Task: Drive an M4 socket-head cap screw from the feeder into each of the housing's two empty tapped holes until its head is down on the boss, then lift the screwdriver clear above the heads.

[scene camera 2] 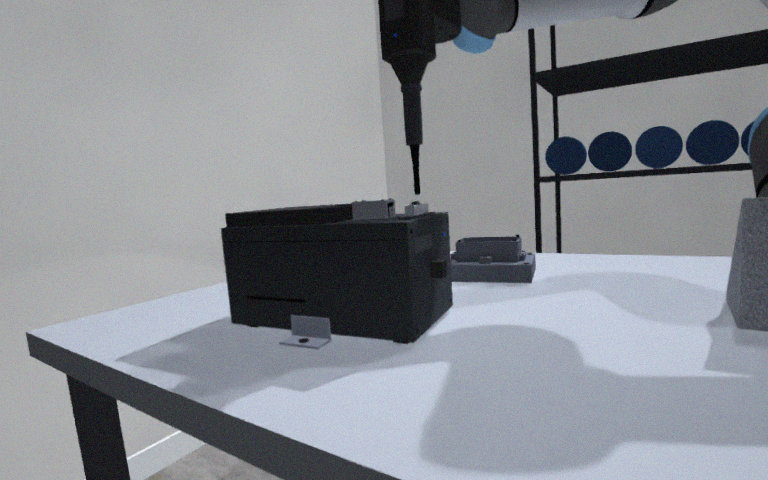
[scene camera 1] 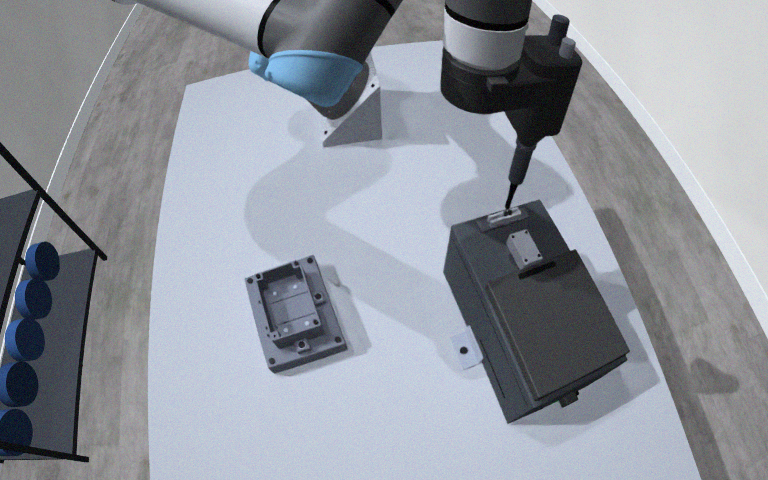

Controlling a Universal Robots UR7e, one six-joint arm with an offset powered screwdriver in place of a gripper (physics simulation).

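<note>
My screwdriver (scene camera 1: 507, 210) (scene camera 2: 417, 193) points down above the pale pickup block (scene camera 1: 498, 219) (scene camera 2: 416, 210) on the dark feeder (scene camera 1: 557, 328) (scene camera 2: 317, 271). In the scene camera 2 view a small gap shows between the bit's tip and the block, and a small dark spot shows on top of the block. Whether a screw is on the tip is too small to tell. The grey open-topped housing (scene camera 1: 300, 335) (scene camera 2: 488, 249) sits on its base plate (scene camera 1: 286, 365) (scene camera 2: 492, 273), well away from the bit. Dark spots show at its corners; which holes are empty cannot be told.
A grey block (scene camera 1: 525, 247) (scene camera 2: 372, 209) stands on the feeder beside the pickup block. A small pale bracket (scene camera 1: 464, 357) (scene camera 2: 310, 326) is at the feeder's side. A rack (scene camera 1: 86, 350) (scene camera 2: 533, 141) with blue round items stands beyond the table (scene camera 1: 226, 424) (scene camera 2: 351, 418).
</note>
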